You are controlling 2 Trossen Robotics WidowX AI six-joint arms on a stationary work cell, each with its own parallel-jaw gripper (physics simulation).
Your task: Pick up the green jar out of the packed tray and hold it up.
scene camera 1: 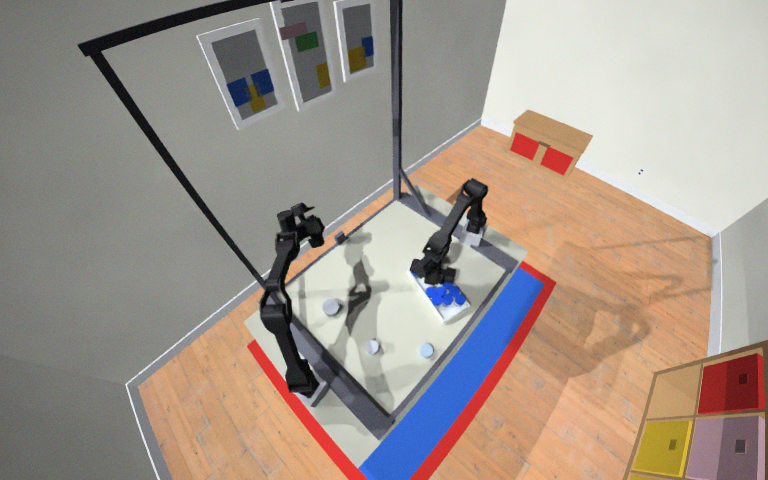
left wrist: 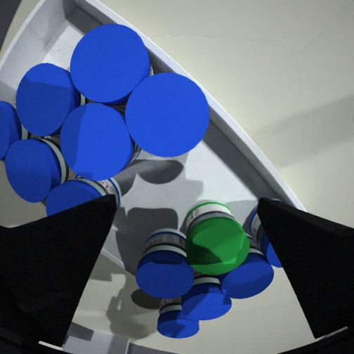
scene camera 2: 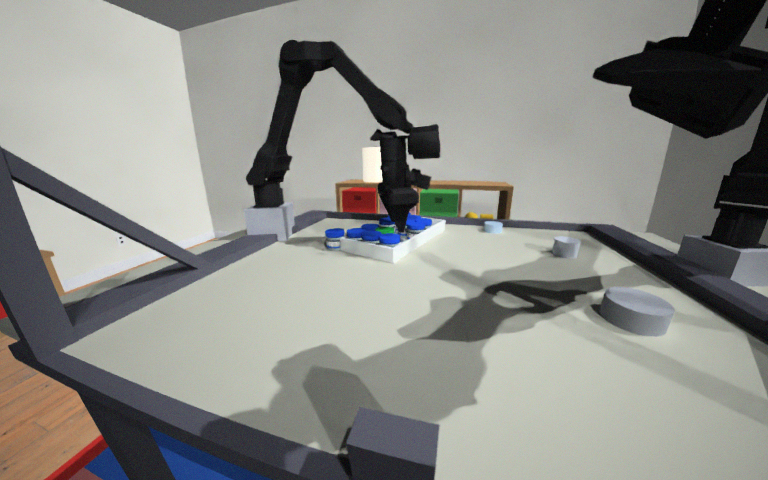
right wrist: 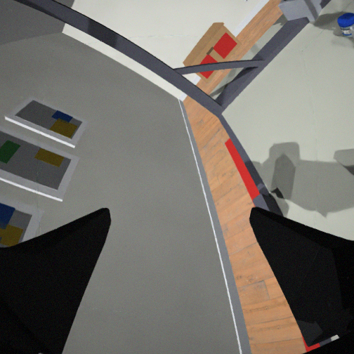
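Seen in the pictures: left gripper, fingertip midpoint: (scene camera 2: 397,226); right gripper, fingertip midpoint: (scene camera 1: 319,216); left arm's base at its link origin: (scene camera 1: 473,228) (scene camera 2: 269,205); right arm's base at its link origin: (scene camera 1: 308,386) (scene camera 2: 733,242).
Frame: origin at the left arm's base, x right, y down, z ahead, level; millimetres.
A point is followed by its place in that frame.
Note:
The green jar (scene camera 2: 385,230) @(z 306, x 146, y 41 mm) (left wrist: 217,245) stands in the white tray (scene camera 1: 450,315) @(z 444, x -20, y 83 mm) (scene camera 2: 368,249) @(z 266, x 194, y 68 mm) (left wrist: 210,172), with blue-lidded jars close on its left, below it and on its right in the left wrist view. In scene camera 1 it is hidden by the left arm. My left gripper (scene camera 2: 401,229) @(z 339, x 110, y 43 mm) (left wrist: 188,203) is open and empty over the tray; its fingers stand either side of the green jar in the left wrist view, with a blue jar (left wrist: 165,274) also between them. My right gripper (right wrist: 181,215) is open and empty, raised well away from the tray.
Several more blue jars (scene camera 1: 446,294) @(z 377, x 26, y 40 mm) (left wrist: 97,141) fill the tray's other end. One blue jar (scene camera 2: 334,238) @(z 189, x 140, y 58 mm) (right wrist: 346,24) stands outside the tray. A wide grey disc (scene camera 1: 331,306) @(z 616, x 462, y 57 mm) (scene camera 2: 637,311) @(z 587, x 490, y 57 mm), a small grey cylinder (scene camera 1: 372,346) @(z 699, x 226, y 52 mm) (scene camera 2: 566,247) @(z 685, x 247, y 63 mm) and a light blue one (scene camera 1: 426,350) @(z 629, x 26, y 63 mm) (scene camera 2: 492,226) @(z 615, x 48, y 67 mm) stand on the table.

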